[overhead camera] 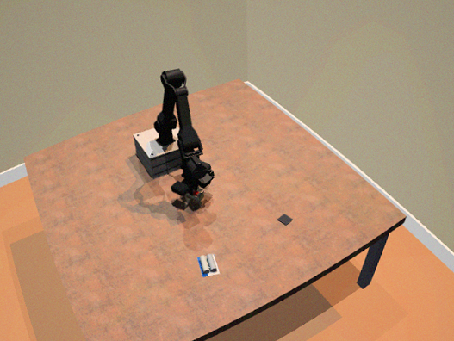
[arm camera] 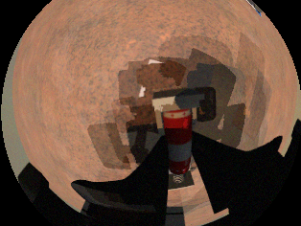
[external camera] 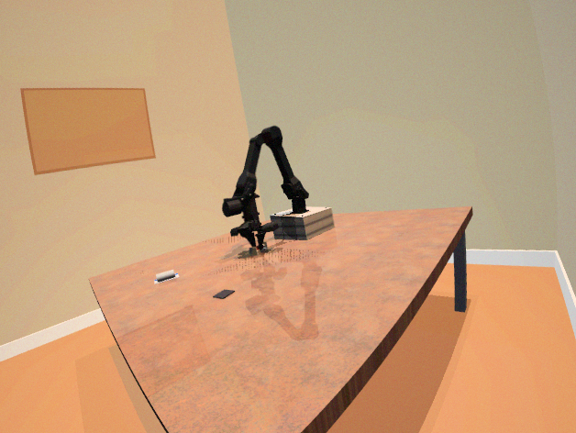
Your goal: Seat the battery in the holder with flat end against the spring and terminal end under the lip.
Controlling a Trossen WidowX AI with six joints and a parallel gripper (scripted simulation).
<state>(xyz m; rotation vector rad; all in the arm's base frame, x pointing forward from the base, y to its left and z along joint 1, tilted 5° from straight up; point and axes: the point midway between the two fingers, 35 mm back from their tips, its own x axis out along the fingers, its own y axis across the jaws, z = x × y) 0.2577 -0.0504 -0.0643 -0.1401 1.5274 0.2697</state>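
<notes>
Right now the battery is 1 cm above my gripper tip. Also, from my gripper tip: black square pad: 34 cm ahead, 17 cm to the left, 1 cm below.
</notes>
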